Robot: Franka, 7 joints.
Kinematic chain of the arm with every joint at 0, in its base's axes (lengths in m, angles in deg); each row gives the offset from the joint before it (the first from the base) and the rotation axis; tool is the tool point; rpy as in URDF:
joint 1: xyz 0 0 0.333 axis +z
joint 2: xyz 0 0 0 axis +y
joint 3: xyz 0 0 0.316 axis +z
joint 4: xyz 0.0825 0 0 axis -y
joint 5: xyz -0.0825 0 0.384 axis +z
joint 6: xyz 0 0 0 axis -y
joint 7: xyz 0.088 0 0 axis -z
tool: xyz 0 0 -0.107 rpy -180 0 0
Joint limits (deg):
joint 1: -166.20..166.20
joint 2: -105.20..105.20
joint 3: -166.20..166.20
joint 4: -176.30..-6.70
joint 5: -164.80..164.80
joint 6: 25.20..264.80
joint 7: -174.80..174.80
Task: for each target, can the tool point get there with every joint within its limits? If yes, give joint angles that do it. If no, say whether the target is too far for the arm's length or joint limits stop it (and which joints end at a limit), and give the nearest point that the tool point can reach.
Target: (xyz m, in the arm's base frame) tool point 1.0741 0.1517 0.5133
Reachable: no: too far | nearest point 0.8380 0.1183 0.4737 | short by 0.242 m
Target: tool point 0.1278 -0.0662 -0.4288
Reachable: no: joint limits stop it (at a limit: joint 2) | nearest point 0.1447 -0.0750 -0.3470 | short by 0.084 m
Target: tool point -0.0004 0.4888 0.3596
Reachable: yes | joints 25.47 -1.60 54.72 -133.60 -104.10 178.76 29.56
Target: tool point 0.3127 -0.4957 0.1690
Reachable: yes | joints -56.96 48.63 1.14 -81.43 -7.93 67.84 -132.89
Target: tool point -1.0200 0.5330 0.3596
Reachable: no: too far | nearest point -0.7601 0.3972 0.3528 | short by 0.293 m
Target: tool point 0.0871 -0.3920 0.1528
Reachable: yes | joints 28.43 -69.57 -129.19 -154.03 -37.30 223.82 55.90
